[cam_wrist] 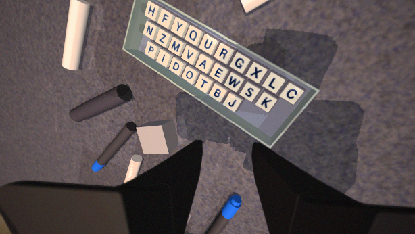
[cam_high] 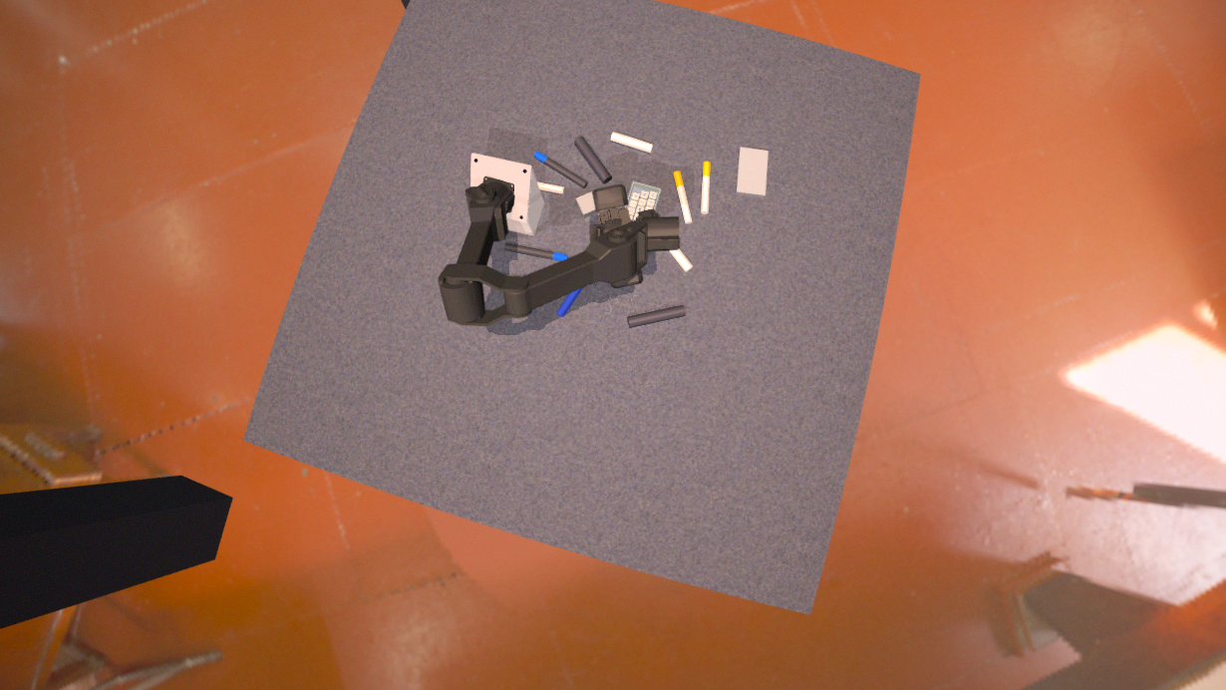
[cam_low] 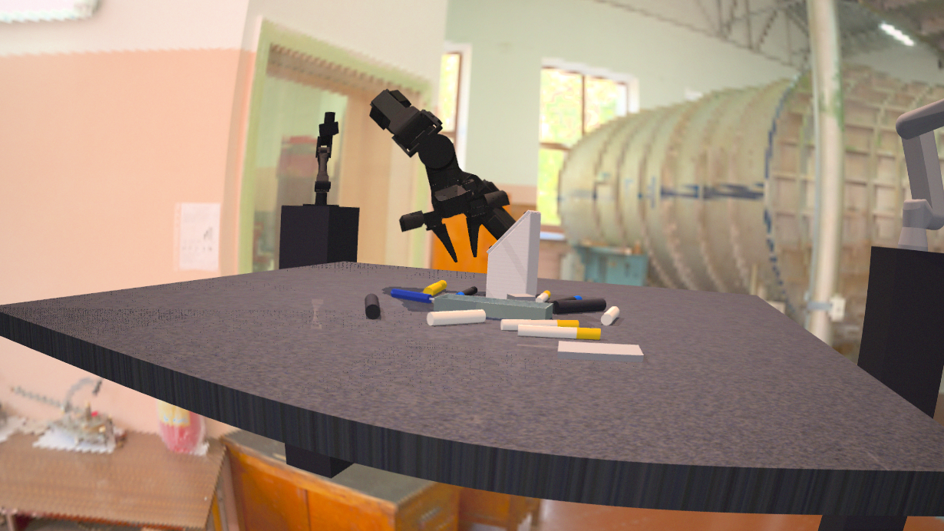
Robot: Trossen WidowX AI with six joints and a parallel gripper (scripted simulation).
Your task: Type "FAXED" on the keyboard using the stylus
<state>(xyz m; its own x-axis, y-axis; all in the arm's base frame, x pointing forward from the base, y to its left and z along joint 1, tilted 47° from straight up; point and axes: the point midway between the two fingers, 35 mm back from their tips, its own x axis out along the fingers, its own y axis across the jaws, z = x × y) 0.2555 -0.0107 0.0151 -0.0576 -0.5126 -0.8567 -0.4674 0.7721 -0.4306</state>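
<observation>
The blue stylus lies 10 cm to the right of my gripper tip, 8 cm below it and 6 cm behind it. The rest, counted from my gripper tip: thin grey tip: 8 cm below, 7 cm to the right, 5 cm behind; yellow cylinder: 19 cm behind, 13 cm to the right, 8 cm below.
</observation>
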